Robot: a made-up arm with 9 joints. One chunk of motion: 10 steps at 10 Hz.
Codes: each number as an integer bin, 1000 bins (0 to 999) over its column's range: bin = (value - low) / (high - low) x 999, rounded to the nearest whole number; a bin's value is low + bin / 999 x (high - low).
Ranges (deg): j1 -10..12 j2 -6..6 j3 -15..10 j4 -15..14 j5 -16..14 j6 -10..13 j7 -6..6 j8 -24..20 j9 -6..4
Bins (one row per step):
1: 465 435 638 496 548 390 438 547 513
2: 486 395 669 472 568 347 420 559 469
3: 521 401 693 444 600 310 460 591 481
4: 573 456 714 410 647 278 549 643 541
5: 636 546 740 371 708 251 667 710 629
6: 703 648 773 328 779 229 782 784 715
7: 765 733 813 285 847 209 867 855 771
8: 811 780 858 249 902 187 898 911 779
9: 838 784 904 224 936 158 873 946 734
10: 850 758 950 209 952 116 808 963 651
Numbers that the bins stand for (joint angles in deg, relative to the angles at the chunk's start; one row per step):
1: 0.24 -0.77 0.97 -0.60 0.46 -1.02 -0.74 0.09 -0.86
2: 0.70 -1.26 1.74 -1.30 1.06 -2.01 -0.95 0.62 -1.31
3: 1.47 -1.18 2.34 -2.11 2.02 -2.86 -0.47 2.03 -1.19
4: 2.62 -0.52 2.87 -3.10 3.43 -3.60 0.59 4.32 -0.58
5: 4.01 0.56 3.52 -4.23 5.26 -4.22 2.01 7.27 0.30
6: 5.48 1.78 4.34 -5.48 7.39 -4.73 3.39 10.53 1.16
7: 6.85 2.80 5.35 -6.73 9.44 -5.19 4.41 13.66 1.72
8: 7.86 3.37 6.47 -7.77 11.09 -5.69 4.79 16.12 1.80
9: 8.45 3.42 7.62 -8.50 12.11 -6.36 4.49 17.67 1.35
10: 8.72 3.11 8.77 -8.93 12.59 -7.33 3.71 18.41 0.52

